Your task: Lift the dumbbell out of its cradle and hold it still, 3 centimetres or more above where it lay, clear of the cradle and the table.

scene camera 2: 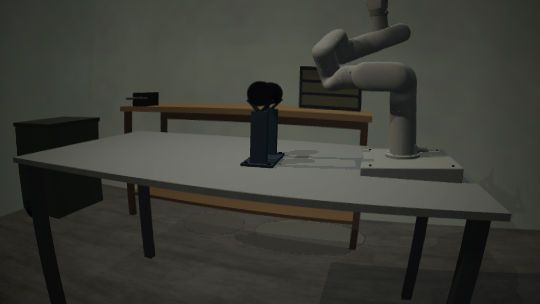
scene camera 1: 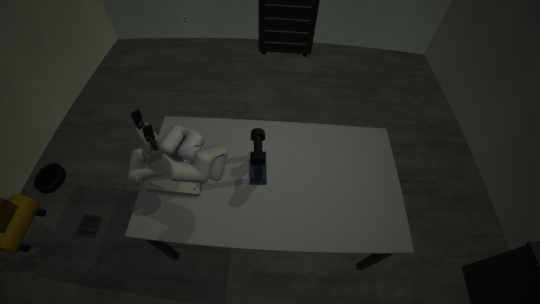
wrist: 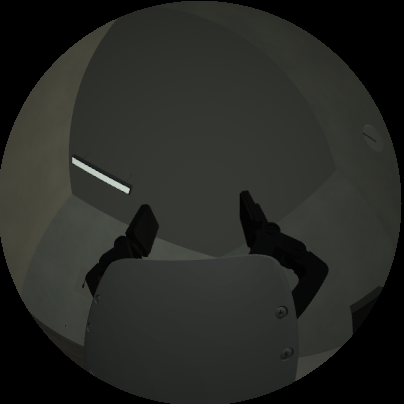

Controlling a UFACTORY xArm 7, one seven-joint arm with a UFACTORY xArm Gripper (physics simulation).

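Places are measured from the arm's base along level axes (x ahead, y left, z up), in millimetres.
Where they show: gripper, fingertip midpoint: [scene camera 1: 140,118] [wrist: 194,209]; arm's base at its link origin: [scene camera 2: 402,155].
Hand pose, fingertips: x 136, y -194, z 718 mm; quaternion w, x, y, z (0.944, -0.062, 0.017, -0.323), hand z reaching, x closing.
Each offset is from my fingertips to the top centre of the thing. Level surfaces: height alone.
A black dumbbell {321 mm ahead, 329 mm left, 494 mm down} [scene camera 1: 258,144] [scene camera 2: 259,94] rests level on top of a dark blue cradle {321 mm ahead, 329 mm left, 550 mm down} [scene camera 1: 258,176] [scene camera 2: 259,136], its two round heads at the ends of a thinner handle. The cradle has two uprights on a flat base and stands on the pale table {755 mm down} [scene camera 1: 325,200] [scene camera 2: 175,160]. My gripper [scene camera 1: 142,122] [wrist: 194,209] is open and empty. It is high up, over the table's left end in scene camera 1, well to the left of the dumbbell and pointing up and away from it. The wrist view shows ceiling and walls between the fingers; the dumbbell does not show there.
The folded white arm [scene camera 1: 192,170] [scene camera 2: 382,75] rises from its base plate [scene camera 1: 172,188] [scene camera 2: 410,172] at the table's end. A wooden bench [scene camera 2: 200,109] stands behind the table. A tyre [scene camera 1: 61,176] and a yellow machine [scene camera 1: 24,220] are on the floor to the left.
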